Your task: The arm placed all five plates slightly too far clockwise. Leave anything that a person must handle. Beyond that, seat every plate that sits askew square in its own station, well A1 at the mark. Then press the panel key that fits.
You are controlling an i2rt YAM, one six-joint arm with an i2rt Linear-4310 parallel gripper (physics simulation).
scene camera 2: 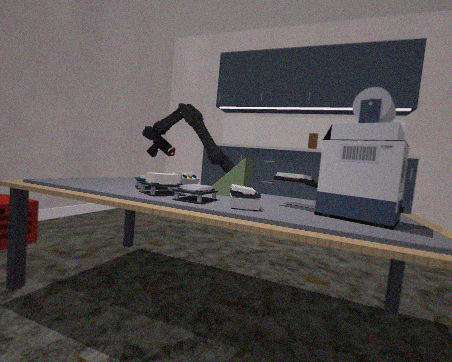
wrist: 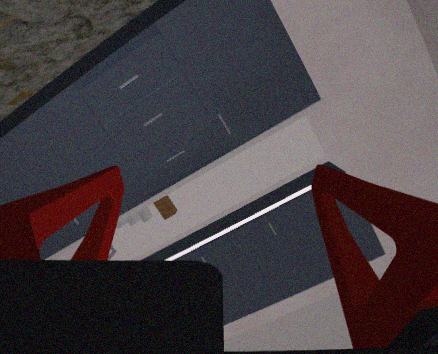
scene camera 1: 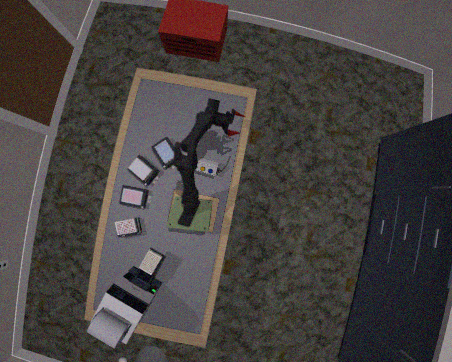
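Observation:
My gripper (scene camera 1: 240,124) (scene camera 2: 172,151) (wrist: 217,176) is open and empty, high above the table's right side in scene view 1. Four plates lie in an arc on the left: a blue-topped plate (scene camera 1: 164,151), a pale plate (scene camera 1: 142,169), a pink plate (scene camera 1: 133,196) and a red-dotted plate (scene camera 1: 128,226). A cream plate (scene camera 1: 151,261) (scene camera 2: 294,176) lies on the instrument's extended tray. In scene view 2, one plate (scene camera 2: 245,190) looks tilted on its base. The key panel (scene camera 1: 207,167) shows a yellow key (scene camera 1: 202,169) and a blue key (scene camera 1: 210,171). Well marks are too small to read.
The arm stands on a green base (scene camera 1: 172,219) (scene camera 2: 242,177). The white and blue instrument (scene camera 1: 129,310) (scene camera 2: 360,172) stands at the table's lower left in scene view 1. A cable runs beside the key panel. A red cabinet (scene camera 1: 195,22) stands on the floor beyond the table's far end.

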